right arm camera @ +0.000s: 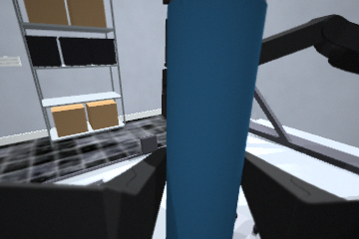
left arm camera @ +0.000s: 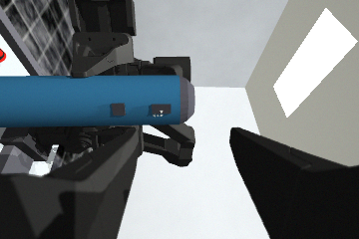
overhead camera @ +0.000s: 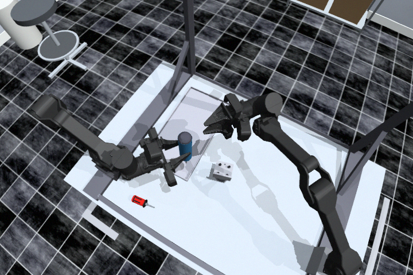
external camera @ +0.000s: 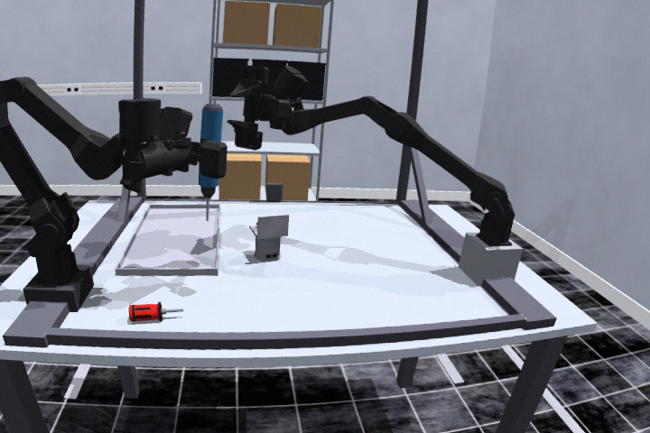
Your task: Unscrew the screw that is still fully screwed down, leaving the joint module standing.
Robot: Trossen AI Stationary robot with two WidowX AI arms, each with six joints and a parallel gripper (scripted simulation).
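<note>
My left hand is 30 mm short of the joint module, 70 mm to the right of it and 300 mm above it. The rest, counted from my left hand: bit: 80 mm ahead, 70 mm to the right, 200 mm below; electric screwdriver: 70 mm ahead, 60 mm to the right, 110 mm below; bracket: 30 mm ahead, 70 mm to the left, 260 mm below.
Now: right hand 3 cm past the electric screwdriver, 2 cm to the right of it and 4 cm above it. Round my right hand: bit (2 cm behind, 1 cm to the left, 13 cm below); then joint module (7 cm behind, 14 cm to the left, 23 cm below); then bracket (7 cm behind, 15 cm to the left, 19 cm below).
</note>
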